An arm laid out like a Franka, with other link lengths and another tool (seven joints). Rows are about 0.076 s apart.
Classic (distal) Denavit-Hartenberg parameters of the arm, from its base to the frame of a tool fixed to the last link. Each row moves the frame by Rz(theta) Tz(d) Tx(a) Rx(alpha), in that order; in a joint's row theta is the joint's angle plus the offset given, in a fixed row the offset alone. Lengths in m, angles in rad.
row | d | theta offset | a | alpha
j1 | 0.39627 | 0 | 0 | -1.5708
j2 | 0 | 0 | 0 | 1.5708
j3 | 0.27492 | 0 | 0.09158 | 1.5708
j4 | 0 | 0 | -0.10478 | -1.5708
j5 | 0.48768 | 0 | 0 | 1.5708
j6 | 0 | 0 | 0.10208 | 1.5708
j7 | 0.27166 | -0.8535 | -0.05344 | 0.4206
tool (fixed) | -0.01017 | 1.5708 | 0 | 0
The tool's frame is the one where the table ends.
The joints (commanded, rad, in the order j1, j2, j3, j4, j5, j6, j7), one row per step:
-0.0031, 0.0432, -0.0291, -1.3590, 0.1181, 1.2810, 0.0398
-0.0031, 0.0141, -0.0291, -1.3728, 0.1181, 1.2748, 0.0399
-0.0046, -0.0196, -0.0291, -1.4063, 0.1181, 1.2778, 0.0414
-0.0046, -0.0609, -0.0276, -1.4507, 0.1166, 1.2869, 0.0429
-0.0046, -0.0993, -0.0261, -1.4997, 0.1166, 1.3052, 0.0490
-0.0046, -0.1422, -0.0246, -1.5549, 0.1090, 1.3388, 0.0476
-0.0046, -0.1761, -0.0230, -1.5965, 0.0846, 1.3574, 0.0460
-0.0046, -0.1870, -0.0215, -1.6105, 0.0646, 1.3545, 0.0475
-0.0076, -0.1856, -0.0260, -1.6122, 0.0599, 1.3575, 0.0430
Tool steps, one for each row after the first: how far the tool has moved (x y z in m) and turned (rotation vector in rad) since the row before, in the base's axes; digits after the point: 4 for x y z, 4 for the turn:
-0.0083, 0.0001, 0.0103, 0.0004, -0.0091, 0.0006
-0.0086, -0.0007, 0.0033, 0.0008, -0.0030, -0.0033
-0.0093, 0.0006, 0.0021, -0.0005, -0.0057, -0.0013
-0.0070, 0.0012, -0.0019, 0.0005, -0.0069, -0.0066
-0.0042, -0.0013, -0.0022, -0.0065, -0.0210, -0.0020
-0.0056, -0.0057, -0.0011, -0.0235, -0.0103, -0.0023
-0.0044, -0.0044, -0.0009, -0.0198, 0.0066, -0.0027
0.0007, -0.0057, -0.0015, -0.0035, -0.0001, -0.0038

